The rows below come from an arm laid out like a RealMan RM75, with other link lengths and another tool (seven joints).
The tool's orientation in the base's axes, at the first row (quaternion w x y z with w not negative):
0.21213 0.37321 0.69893 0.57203
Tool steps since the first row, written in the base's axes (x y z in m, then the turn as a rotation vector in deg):
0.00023 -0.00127 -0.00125 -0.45 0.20 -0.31
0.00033 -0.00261 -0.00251 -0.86 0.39 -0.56
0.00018 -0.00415 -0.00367 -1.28 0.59 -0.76
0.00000 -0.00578 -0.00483 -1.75 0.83 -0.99
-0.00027 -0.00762 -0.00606 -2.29 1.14 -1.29
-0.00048 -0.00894 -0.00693 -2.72 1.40 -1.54
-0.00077 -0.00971 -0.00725 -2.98 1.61 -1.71
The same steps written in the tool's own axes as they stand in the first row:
-0.00128 -0.00122 -0.00033 0.40 -0.41 -0.12
-0.00253 -0.00249 -0.00079 0.77 -0.75 -0.23
-0.00376 -0.00374 -0.00159 1.16 -1.05 -0.35
-0.00505 -0.00501 -0.00247 1.61 -1.38 -0.48
-0.00644 -0.00639 -0.00353 2.15 -1.80 -0.60
-0.00743 -0.00737 -0.00431 2.59 -2.14 -0.68
-0.00788 -0.00781 -0.00493 2.89 -2.36 -0.69

